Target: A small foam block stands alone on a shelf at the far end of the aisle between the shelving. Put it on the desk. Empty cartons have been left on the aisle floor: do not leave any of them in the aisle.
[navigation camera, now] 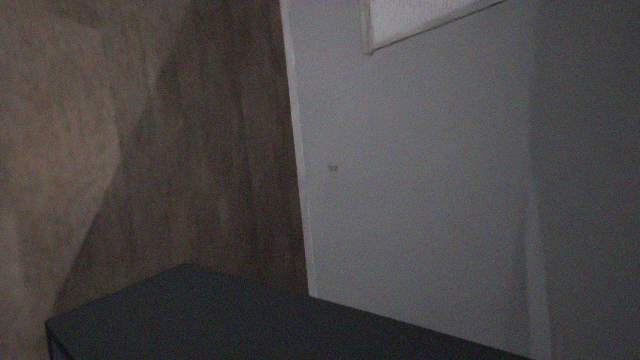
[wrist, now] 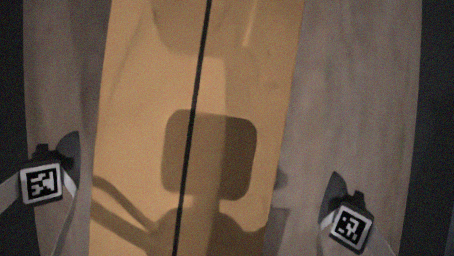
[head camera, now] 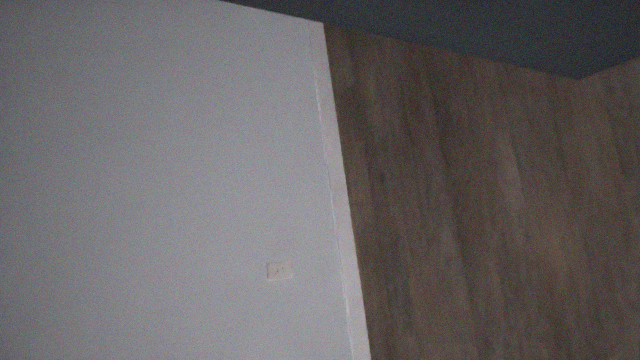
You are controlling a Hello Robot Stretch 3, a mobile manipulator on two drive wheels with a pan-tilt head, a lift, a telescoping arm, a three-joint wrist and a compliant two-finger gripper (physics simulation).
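Observation:
A tan carton with a black seam along its top lies on the wood-grain floor in the wrist view, running up past the top edge. My gripper is open, with one finger over the floor on each side of the carton. The fingers do not touch it, and their height relative to its top is hard to tell. Shadows of the gripper and arm fall on the carton. The foam block does not show in any view. I cannot tell whether the desk shows.
Dark strips border the floor on both sides in the wrist view. A flat dark surface shows in the head and navigation views. Beyond it are wood-grain floor, a pale wall and a white baseboard strip.

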